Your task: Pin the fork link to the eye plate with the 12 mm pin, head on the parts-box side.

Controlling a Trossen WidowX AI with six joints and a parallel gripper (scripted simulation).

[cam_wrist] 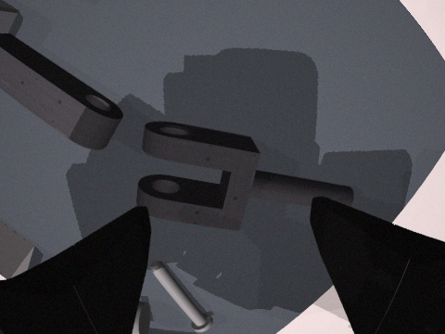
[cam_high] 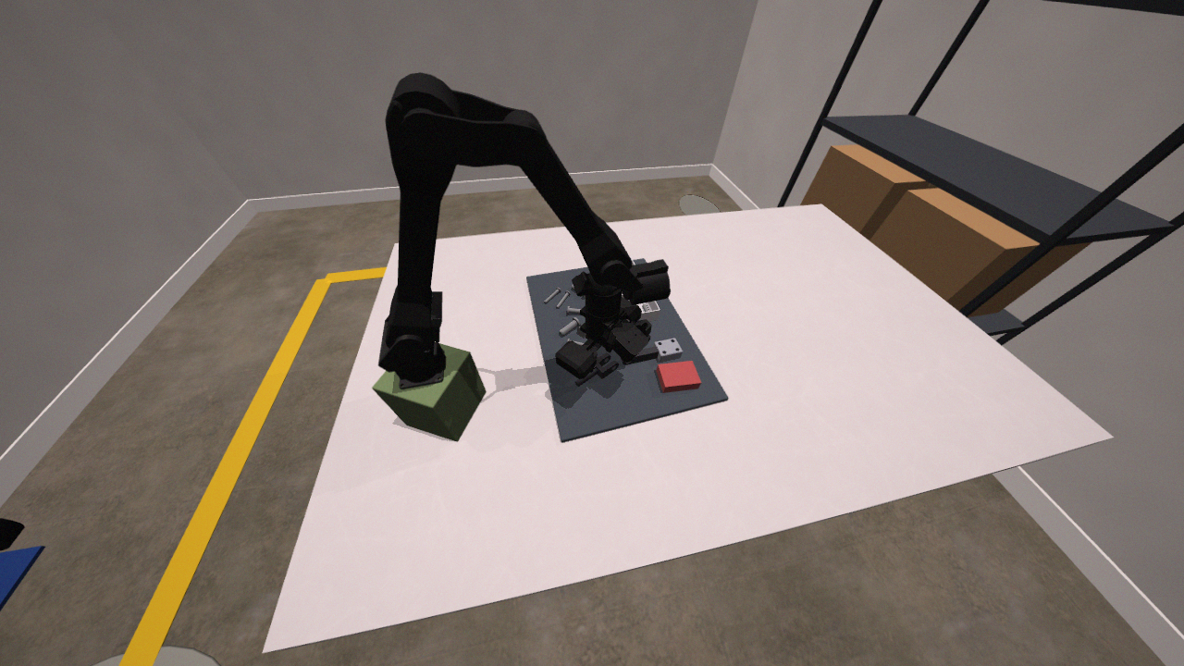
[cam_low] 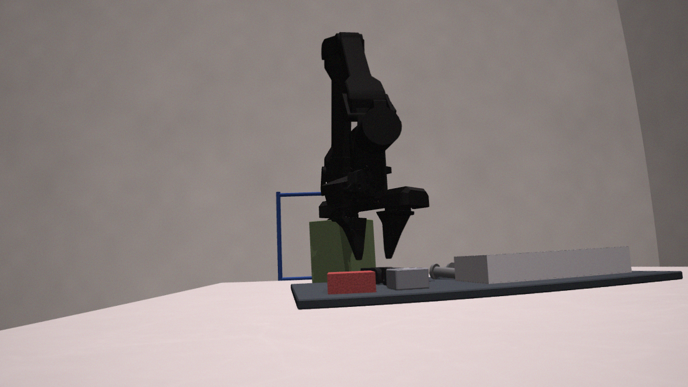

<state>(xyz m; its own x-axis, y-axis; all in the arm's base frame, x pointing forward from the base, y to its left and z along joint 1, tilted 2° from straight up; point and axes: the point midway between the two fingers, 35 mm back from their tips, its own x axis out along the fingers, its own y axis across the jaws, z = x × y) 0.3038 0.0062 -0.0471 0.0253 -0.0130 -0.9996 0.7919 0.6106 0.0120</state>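
My gripper is now 60 mm above the fork link. Also, from my hand: grey mount 160 mm ahead, 10 mm to the left, 50 mm below; dark mat 60 mm ahead, 110 mm to the left, 80 mm below; eye plate 80 mm ahead, 10 mm to the left, 60 mm below.
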